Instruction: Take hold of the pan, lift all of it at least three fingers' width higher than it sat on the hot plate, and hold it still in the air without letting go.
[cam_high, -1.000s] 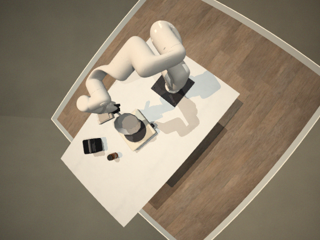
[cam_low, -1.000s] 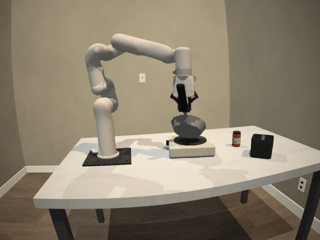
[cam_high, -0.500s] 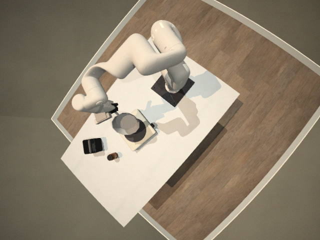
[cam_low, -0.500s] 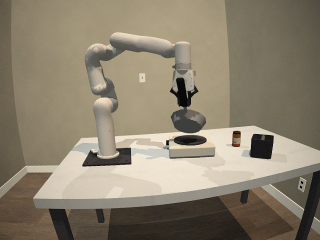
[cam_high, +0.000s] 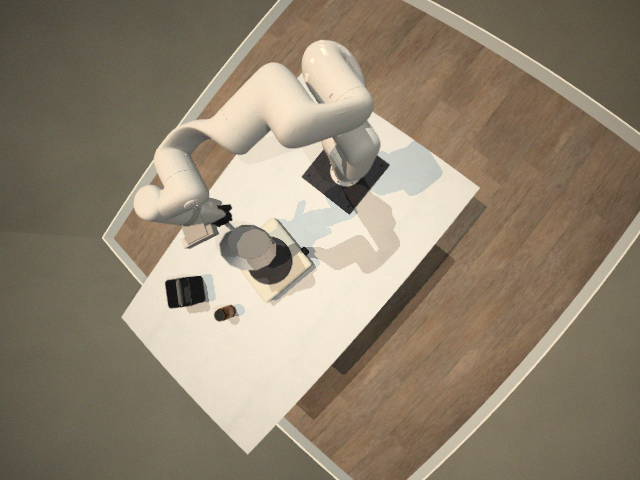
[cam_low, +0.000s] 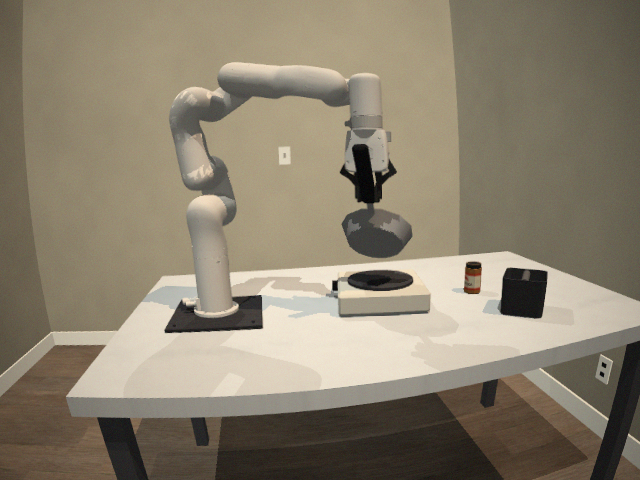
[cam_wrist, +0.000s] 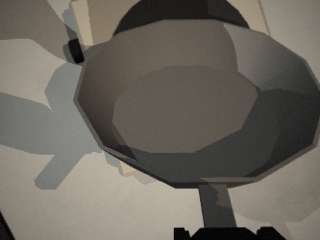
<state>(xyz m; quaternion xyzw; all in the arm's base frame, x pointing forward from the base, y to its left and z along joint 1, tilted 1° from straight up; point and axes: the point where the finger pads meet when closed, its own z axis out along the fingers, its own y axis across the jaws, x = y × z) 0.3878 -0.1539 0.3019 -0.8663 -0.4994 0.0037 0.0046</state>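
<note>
My gripper is now 70 mm above the grey pan, 40 mm to the right of it and 20 mm short of it. Also, from my hand: black box 410 mm ahead, 270 mm below, 100 mm to the right; hot plate 280 mm below, 130 mm to the left, 50 mm ahead; brown jar 360 mm ahead, 270 mm below, 90 mm to the left.
</note>
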